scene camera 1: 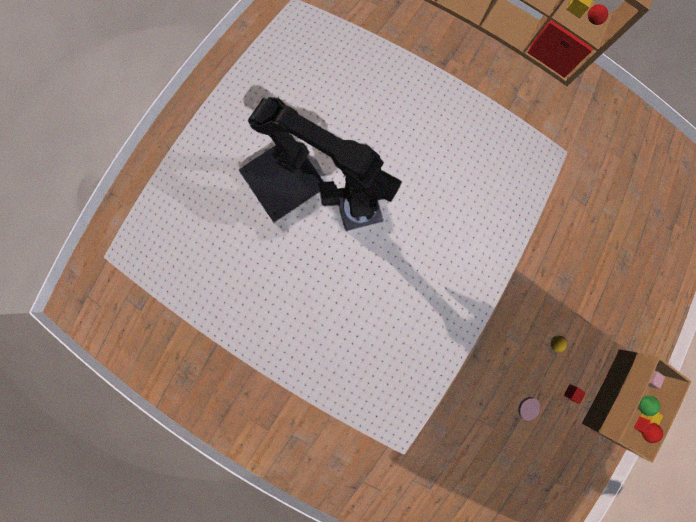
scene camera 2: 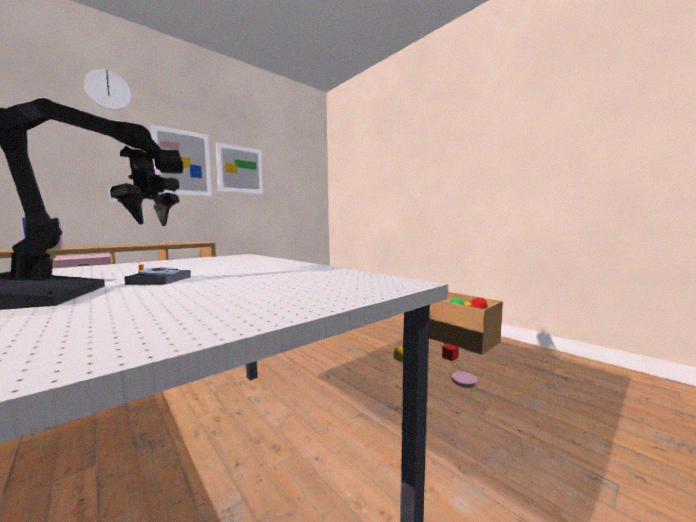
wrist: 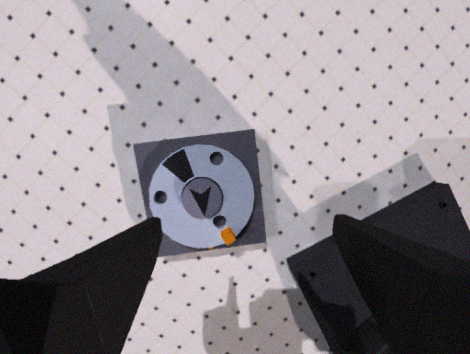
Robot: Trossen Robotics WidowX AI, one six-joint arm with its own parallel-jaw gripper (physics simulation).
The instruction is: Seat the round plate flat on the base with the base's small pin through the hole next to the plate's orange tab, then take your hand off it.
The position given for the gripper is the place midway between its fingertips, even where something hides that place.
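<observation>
The gripper [scene camera 2: 153,225] is visible as well in scene camera 1, the gripper [scene camera 1: 353,202], and in the wrist view, the gripper [wrist: 248,225]. With it in the scene are a round hub [wrist: 202,197] and a dark square base [wrist: 242,144].
</observation>
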